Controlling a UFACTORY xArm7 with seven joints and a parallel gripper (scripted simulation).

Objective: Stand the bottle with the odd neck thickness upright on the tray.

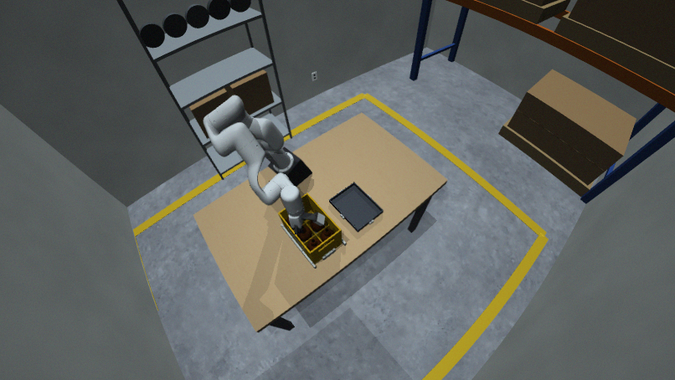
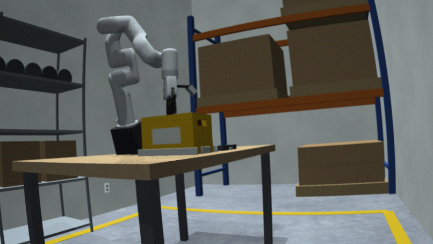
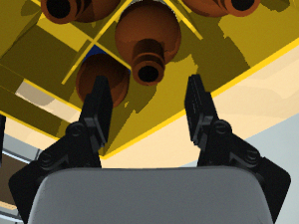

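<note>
Right now the crate is 11 cm below my hand and 4 cm to the left of it. Round my hand: tray (34 cm to the left, 19 cm below); then bottle (11 cm below, 9 cm to the left, 8 cm ahead).
</note>
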